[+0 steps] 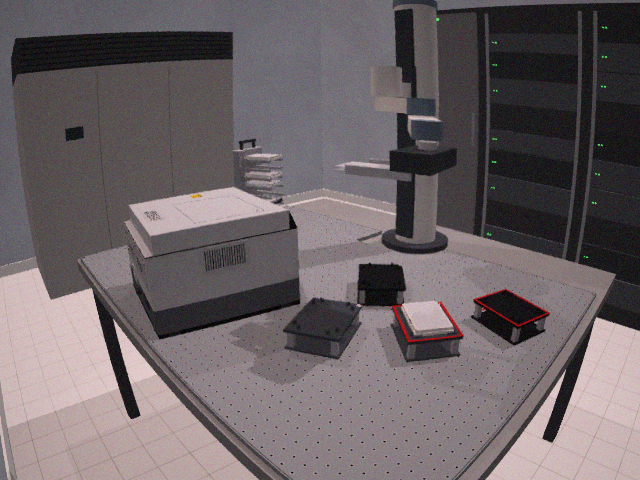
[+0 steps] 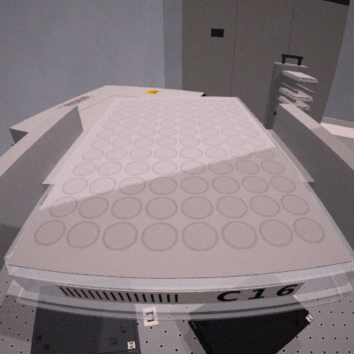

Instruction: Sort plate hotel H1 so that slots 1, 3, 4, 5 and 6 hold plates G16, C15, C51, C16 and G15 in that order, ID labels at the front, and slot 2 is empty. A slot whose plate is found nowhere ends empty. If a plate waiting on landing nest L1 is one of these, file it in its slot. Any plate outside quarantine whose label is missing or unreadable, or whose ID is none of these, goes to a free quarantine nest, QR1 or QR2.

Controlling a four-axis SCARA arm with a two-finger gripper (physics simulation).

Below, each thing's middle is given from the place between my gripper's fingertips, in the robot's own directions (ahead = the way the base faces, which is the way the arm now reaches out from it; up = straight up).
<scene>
Now: the large instrument [image 1: 175,279] 23 cm ahead of my hand, 33 cm to the right of it and 25 cm below it.
</scene>
